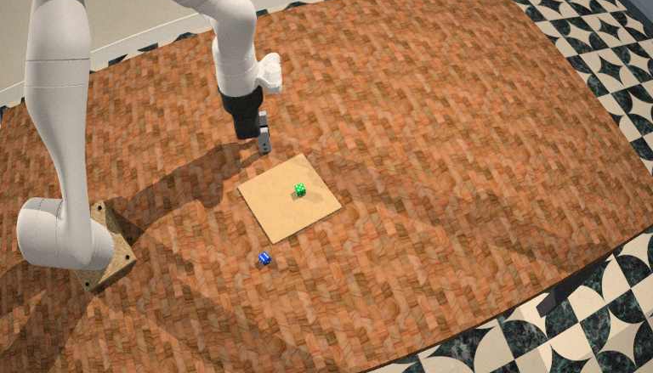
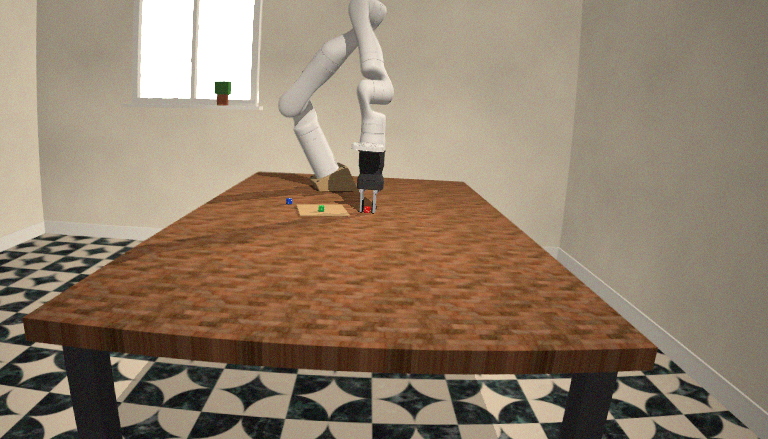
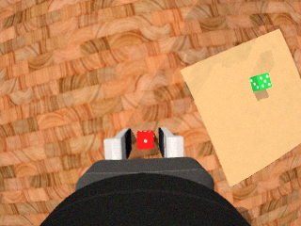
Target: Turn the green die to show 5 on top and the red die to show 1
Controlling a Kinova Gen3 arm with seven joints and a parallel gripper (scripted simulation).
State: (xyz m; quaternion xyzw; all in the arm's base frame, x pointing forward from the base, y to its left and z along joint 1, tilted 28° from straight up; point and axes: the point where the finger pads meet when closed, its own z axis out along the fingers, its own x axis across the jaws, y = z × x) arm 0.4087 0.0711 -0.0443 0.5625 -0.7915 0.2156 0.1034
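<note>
The red die lies 10 mm below my hand. Round my hand: tan mat 130 mm to the right, 20 mm below, 20 mm behind; then green die 140 mm to the right, 10 mm below, 10 mm ahead; then blue die 230 mm to the right, 110 mm behind, 10 mm below.
</note>
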